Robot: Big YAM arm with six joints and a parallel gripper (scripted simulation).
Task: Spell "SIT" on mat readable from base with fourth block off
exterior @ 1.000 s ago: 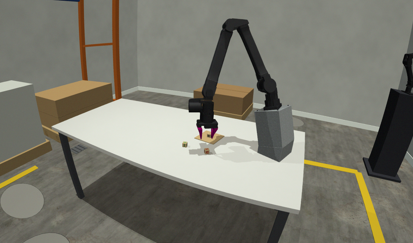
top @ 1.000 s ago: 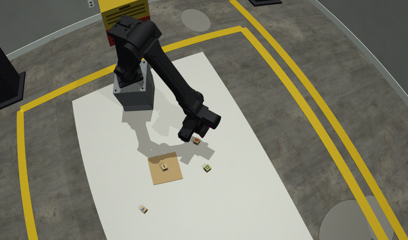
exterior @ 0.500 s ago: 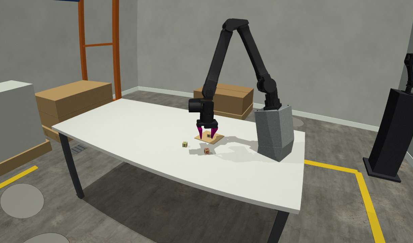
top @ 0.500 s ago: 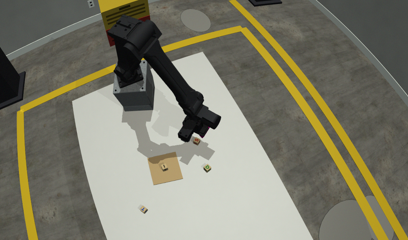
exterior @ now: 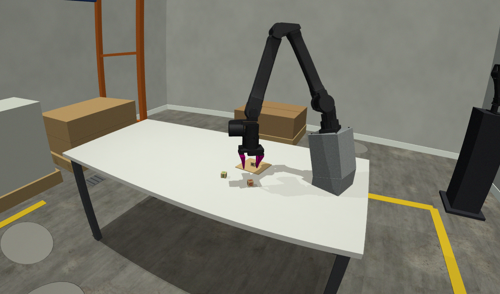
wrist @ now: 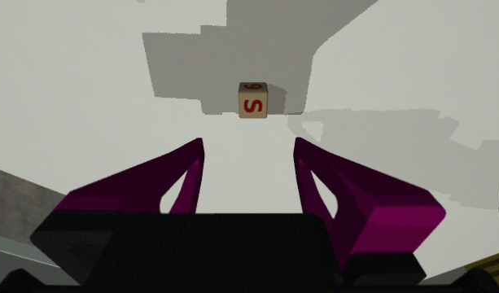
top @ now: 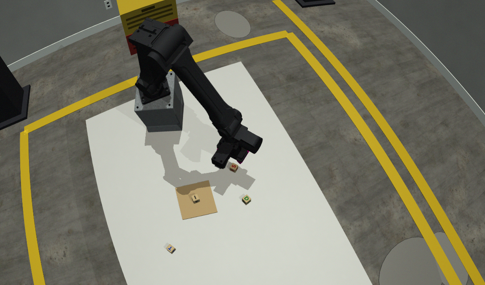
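The S block is 8 cm below my hand. The rest, counted from my hand: I block: 7 cm ahead, 19 cm to the right, 8 cm below; then D block: 14 cm ahead, 8 cm below; then tan mat: 7 cm ahead, 19 cm to the right, 9 cm below.
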